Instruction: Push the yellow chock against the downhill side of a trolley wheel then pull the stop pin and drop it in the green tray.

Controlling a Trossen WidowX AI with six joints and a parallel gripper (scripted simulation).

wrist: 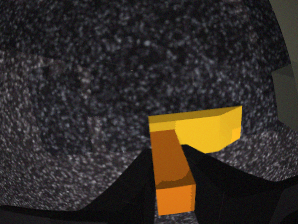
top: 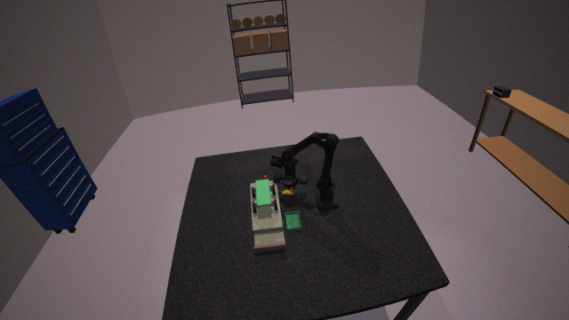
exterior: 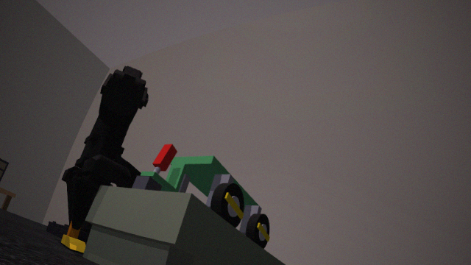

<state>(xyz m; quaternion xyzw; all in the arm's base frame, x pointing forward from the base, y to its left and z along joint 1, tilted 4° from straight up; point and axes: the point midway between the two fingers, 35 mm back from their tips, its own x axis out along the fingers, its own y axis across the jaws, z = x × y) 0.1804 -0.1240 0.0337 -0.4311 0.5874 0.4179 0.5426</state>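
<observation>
My gripper tip is now 20 mm short of the green tray, 220 mm to the right of it and 40 mm above it. Also, from my gripper tip: red-headed stop pin 140 mm ahead, 10 mm to the left, 100 mm above; then yellow chock 20 mm ahead, 10 mm below; then pale ramp 160 mm ahead, 130 mm to the left, 20 mm above.
</observation>
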